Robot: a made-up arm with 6 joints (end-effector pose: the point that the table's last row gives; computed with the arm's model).
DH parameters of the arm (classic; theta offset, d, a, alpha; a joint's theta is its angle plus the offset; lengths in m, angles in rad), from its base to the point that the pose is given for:
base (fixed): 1.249 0 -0.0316 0
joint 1: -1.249 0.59 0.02 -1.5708
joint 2: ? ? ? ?
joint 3: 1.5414 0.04 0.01 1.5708
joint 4: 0 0.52 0.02 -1.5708
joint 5: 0 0.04 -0.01 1.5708
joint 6: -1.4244 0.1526 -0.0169 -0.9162
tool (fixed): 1.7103 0.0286 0 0
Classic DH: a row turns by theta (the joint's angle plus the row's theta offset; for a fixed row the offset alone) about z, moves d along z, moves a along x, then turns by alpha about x.
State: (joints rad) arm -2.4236 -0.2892 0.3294 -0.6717 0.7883 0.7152
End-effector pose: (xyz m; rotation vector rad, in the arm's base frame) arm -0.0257 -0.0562 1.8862 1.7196 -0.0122 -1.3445
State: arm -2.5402 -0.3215 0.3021 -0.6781 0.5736 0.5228
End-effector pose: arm 0.0452 -0.0205 1.9083 1.6463 -0.0374 -1.7855
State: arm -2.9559 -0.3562 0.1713 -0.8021 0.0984 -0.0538
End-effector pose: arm 0.2353 -0.0314 1.9264 -1.0991 0.5510 2.5791
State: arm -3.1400 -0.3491 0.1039 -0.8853 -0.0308 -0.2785
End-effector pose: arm 0.2833 -0.0807 1.9226 -0.6610 0.7268 2.2169
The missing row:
joint 2: -1.5414 0 0.6803 0
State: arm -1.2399 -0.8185 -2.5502 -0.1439 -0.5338 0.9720
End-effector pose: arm 0.0186 0.2515 0.4409 2.2897 1.4196 1.0673
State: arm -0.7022 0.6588 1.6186 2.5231 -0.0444 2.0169
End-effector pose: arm 0.7250 -0.6705 0.6678 0.3632 -2.3058 1.4629
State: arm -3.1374 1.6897 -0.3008 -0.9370 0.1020 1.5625
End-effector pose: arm -1.3947 -0.1053 0.5528 2.1443 -0.4937 -0.8635
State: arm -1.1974 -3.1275 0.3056 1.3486 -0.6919 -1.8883
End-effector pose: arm -0.1183 0.1343 -0.7166 -0.9317 -1.4590 0.1370
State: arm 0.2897 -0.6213 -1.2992 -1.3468 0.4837 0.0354
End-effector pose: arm -0.9703 -0.3696 1.0137 1.2406 -0.4282 0.5444
